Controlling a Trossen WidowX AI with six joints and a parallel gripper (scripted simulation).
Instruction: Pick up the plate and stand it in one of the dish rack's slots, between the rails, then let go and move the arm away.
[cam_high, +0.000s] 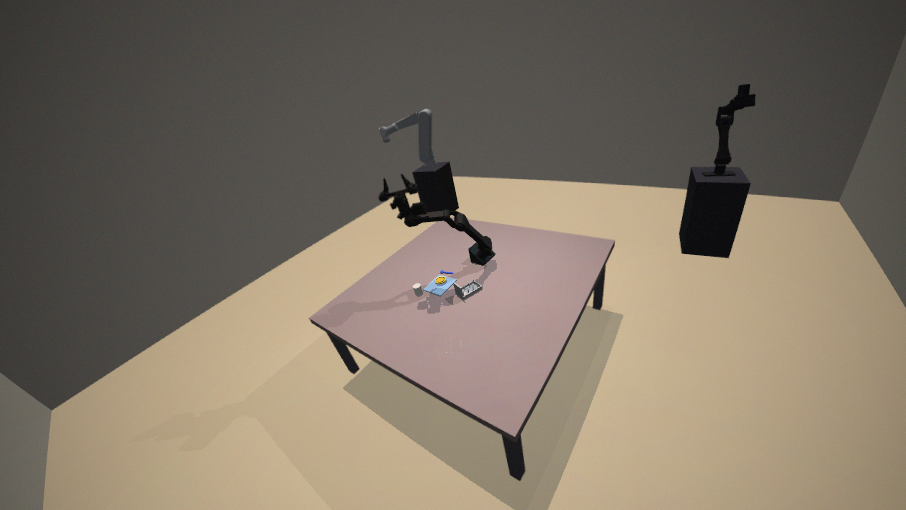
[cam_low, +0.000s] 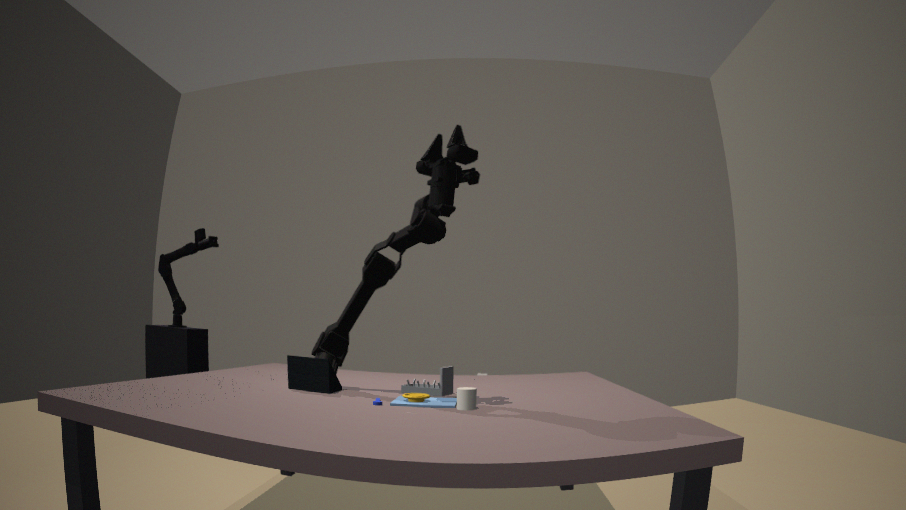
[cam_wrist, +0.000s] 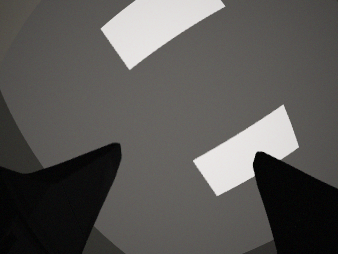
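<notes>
Right now the yellow plate is 640 mm below my gripper tip, 70 mm behind it and 60 mm to the left of it. Round my gripper tip: blue spoon (660 mm below, 160 mm behind, 30 mm to the left); then white cup (640 mm below, 40 mm ahead, 20 mm to the right); then grey dish rack (640 mm below, 250 mm to the left, 40 mm behind).
</notes>
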